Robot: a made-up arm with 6 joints.
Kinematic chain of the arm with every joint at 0, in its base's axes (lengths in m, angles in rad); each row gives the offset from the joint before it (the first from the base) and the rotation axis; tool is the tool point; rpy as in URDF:
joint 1: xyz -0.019 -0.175 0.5 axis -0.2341 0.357 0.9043
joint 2: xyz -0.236 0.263 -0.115 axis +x
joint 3: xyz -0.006 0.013 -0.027 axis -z
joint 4: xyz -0.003 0 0.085 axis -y
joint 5: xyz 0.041 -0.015 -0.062 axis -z
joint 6: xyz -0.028 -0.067 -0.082 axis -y
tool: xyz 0.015 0 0.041 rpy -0.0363 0.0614 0.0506
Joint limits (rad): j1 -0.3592..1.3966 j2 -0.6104..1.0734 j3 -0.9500..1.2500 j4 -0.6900..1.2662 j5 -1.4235..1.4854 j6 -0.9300..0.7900
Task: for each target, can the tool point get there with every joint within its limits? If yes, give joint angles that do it. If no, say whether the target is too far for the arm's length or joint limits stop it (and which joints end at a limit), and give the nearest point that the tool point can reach.
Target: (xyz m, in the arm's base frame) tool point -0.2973 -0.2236 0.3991
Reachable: yes | joints 0.8556 -0.0447 0.3791 0.1747 -0.3304 -0.7719
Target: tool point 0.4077 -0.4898 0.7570
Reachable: no: joint limits stop it (at a limit: joint 1, joint 3, joint 4, joint 6) | nearest point -0.1617 -0.3707 0.5791 | short by 0.608 m
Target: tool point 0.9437 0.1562 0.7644
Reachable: no: too far | nearest point 0.0221 0.1919 0.4811 | short by 0.965 m
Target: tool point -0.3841 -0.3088 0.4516
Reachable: yes | joints 1.0864 0.2759 -0.0263 0.0003 0.8318 0.0040
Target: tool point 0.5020 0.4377 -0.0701
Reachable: no: too far | nearest point -0.0058 0.2354 0.3354 | short by 0.681 m
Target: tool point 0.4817 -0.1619 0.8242
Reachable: no: joint limits stop it (at a limit: joint 1, joint 4, joint 6) | nearest point -0.0230 0.0812 0.5215 | short by 0.637 m
